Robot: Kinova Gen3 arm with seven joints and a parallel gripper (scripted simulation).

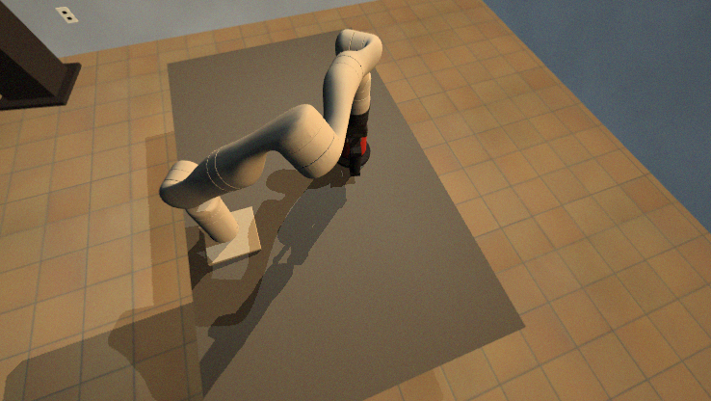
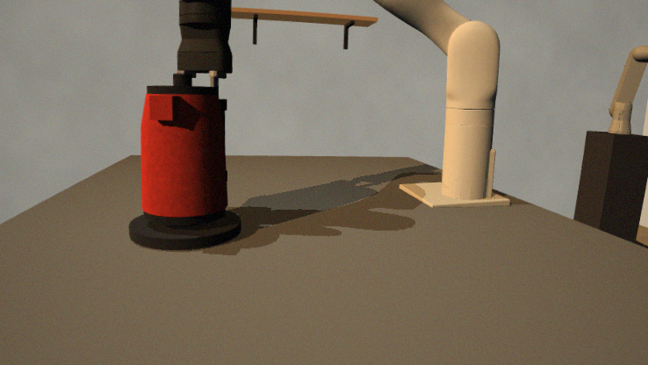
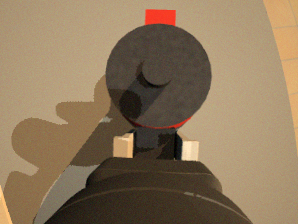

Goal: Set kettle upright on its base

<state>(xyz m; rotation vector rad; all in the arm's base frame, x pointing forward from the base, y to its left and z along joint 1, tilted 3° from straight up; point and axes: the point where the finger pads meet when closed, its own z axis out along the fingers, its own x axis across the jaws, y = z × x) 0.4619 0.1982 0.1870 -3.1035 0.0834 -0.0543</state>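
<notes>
My hand is 30 mm to the right of the red kettle and 50 mm above it. Round my hand: black base (60 mm to the left, 160 mm below).
</notes>
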